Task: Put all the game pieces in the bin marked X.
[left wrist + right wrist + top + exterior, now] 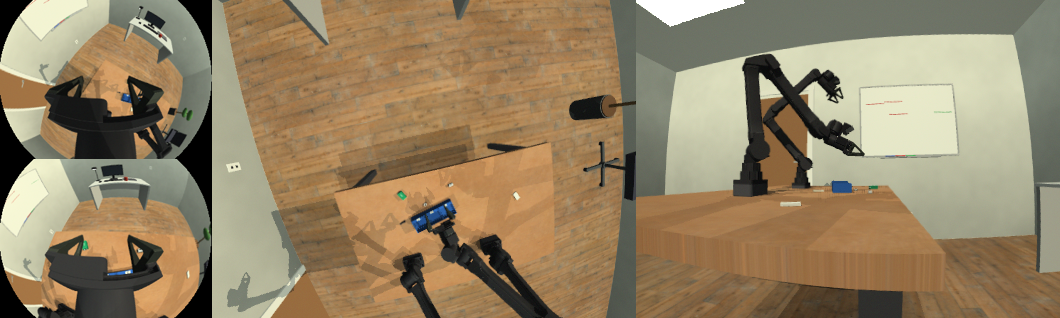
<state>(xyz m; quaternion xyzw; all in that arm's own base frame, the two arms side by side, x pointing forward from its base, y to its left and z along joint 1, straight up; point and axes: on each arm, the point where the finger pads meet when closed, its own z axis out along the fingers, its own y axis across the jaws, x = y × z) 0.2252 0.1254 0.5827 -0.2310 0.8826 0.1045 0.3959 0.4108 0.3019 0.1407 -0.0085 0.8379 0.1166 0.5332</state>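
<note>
My right hand is 210 mm past the cream piece, 60 mm to the left of it and 180 mm above it. From my right hand the other things lie so: thin dark object 120 mm behind, 180 mm to the left, 180 mm below; then blue bin 110 mm behind, 160 mm below; then green piece 40 mm ahead, 150 mm to the left, 180 mm below.
</note>
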